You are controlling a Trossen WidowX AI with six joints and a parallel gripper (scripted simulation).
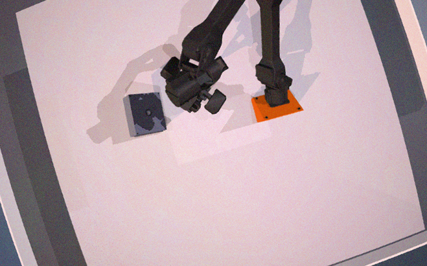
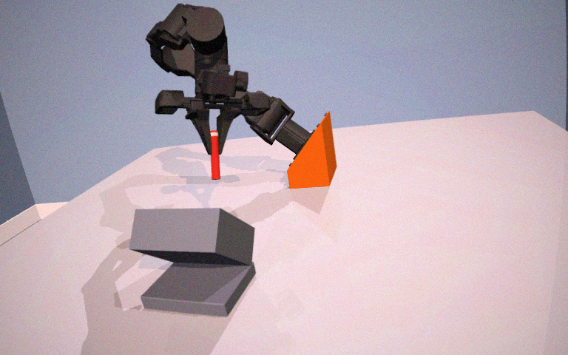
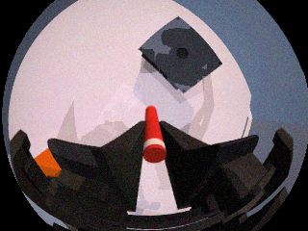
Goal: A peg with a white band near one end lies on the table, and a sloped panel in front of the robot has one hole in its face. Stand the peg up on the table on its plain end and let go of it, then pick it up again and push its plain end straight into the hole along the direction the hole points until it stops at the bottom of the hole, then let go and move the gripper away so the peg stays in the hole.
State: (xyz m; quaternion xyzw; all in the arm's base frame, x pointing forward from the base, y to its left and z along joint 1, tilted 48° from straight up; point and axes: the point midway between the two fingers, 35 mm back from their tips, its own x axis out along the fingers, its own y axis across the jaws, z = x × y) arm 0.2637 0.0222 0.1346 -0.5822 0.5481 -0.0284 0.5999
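My gripper tip is now 160 mm short of the panel, 70 mm above it and 20 mm to the right of it. Also, from my gripper tip: grey foot: 170 mm ahead, 140 mm below, 20 mm to the left; red peg: 10 mm behind, 10 mm above.
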